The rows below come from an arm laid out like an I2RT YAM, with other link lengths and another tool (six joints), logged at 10 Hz.
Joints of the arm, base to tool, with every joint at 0 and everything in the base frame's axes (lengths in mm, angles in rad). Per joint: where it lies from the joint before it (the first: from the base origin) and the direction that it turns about. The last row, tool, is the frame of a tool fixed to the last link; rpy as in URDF.
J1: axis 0 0 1 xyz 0.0 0.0 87.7
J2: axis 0 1 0 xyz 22.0 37.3 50.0
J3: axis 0 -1 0 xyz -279.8 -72.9 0.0
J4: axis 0 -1 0 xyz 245.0 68.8 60.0
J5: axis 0 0 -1 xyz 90.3 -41.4 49.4
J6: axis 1 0 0 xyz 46.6 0.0 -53.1
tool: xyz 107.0 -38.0 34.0 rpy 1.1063 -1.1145 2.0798
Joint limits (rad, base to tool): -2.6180..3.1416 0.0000..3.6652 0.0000..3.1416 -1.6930..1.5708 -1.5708..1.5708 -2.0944..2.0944
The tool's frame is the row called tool.
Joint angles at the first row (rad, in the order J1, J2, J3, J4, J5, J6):
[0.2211 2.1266 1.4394 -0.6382 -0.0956 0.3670]
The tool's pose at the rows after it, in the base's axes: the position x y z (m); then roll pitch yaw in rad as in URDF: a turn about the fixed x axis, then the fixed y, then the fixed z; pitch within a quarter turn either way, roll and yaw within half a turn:
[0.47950, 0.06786, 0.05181, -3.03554, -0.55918, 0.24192]
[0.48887, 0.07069, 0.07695, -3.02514, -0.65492, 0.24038]
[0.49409, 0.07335, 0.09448, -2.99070, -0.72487, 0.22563]
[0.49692, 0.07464, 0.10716, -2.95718, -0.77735, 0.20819]
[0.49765, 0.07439, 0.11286, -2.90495, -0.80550, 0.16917]
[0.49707, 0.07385, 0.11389, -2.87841, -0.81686, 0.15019]
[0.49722, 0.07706, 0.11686, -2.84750, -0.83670, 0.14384]
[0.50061, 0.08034, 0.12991, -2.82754, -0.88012, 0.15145]
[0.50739, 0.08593, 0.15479, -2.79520, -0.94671, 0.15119]
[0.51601, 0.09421, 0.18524, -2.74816, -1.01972, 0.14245]
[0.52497, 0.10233, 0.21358, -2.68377, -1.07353, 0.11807]
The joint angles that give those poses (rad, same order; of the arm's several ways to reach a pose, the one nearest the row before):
[0.2201 2.0693 1.4109 -0.5730 -0.1109 0.3614]
[0.2174 2.0093 1.3837 -0.5106 -0.1235 0.3589]
[0.2104 1.9655 1.3593 -0.4606 -0.1548 0.3588]
[0.2029 1.9316 1.3357 -0.4185 -0.1830 0.3603]
[0.1910 1.9119 1.3164 -0.3880 -0.2190 0.3718]
[0.1843 1.9023 1.3006 -0.3689 -0.2378 0.3762]
[0.1816 1.8911 1.2850 -0.3450 -0.2653 0.3720]
[0.1784 1.8690 1.2812 -0.3235 -0.2901 0.3576]
[0.1767 1.8386 1.2974 -0.3059 -0.3212 0.3478]
[0.1777 1.8144 1.3354 -0.2961 -0.3588 0.3426]
[0.1764 1.8086 1.3978 -0.3092 -0.4029 0.3422]

